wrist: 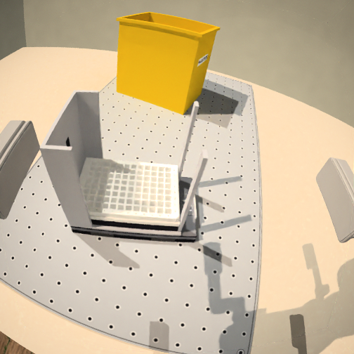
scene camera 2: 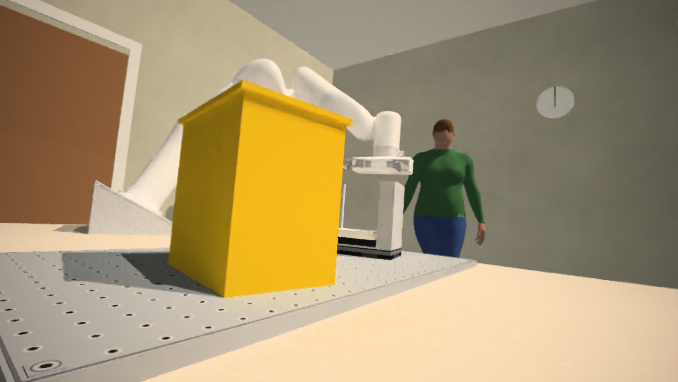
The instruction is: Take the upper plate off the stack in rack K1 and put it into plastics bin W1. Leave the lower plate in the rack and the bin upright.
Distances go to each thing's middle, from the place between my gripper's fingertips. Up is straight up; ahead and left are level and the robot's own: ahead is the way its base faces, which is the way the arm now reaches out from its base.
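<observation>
The yellow plastics bin W1 (scene camera 2: 257, 204) is 410 mm to the right of my hand, 90 mm ahead of it and 110 mm below it. As for the pale plate (wrist: 118, 190), I find it 160 mm below my hand, and it is also 80 mm to the right of my hand and 60 mm ahead of it.
</observation>
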